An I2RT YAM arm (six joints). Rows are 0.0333 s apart.
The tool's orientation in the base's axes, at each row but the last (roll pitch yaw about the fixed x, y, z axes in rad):
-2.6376 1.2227 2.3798
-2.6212 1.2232 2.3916
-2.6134 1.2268 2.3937
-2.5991 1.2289 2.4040
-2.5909 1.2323 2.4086
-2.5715 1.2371 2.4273
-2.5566 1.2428 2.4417
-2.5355 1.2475 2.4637
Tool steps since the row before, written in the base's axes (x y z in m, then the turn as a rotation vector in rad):
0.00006 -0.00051 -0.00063 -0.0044 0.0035 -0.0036
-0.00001 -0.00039 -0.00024 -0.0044 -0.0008 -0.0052
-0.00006 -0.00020 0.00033 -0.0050 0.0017 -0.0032
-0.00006 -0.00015 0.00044 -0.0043 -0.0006 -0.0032
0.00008 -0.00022 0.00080 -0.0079 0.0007 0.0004
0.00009 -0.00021 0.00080 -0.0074 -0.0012 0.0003
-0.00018 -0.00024 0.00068 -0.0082 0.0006 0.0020
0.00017 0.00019 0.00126 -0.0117 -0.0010 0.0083
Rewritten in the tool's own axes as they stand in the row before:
0.00046 0.00000 0.00067 0.0053 -0.0024 -0.0033
0.00014 -0.00009 0.00043 0.0058 -0.0035 0.0011
-0.00034 -0.00017 0.00007 0.0046 -0.0036 -0.0019
-0.00043 -0.00018 0.00000 0.0039 -0.0037 0.0004
-0.00082 -0.00013 0.00000 0.0017 -0.0073 -0.0027
-0.00082 -0.00012 0.00000 0.0013 -0.0073 -0.0008
-0.00065 -0.00036 0.00000 0.0003 -0.0079 -0.0031
-0.00120 -0.00001 -0.00046 -0.0052 -0.0128 -0.0042

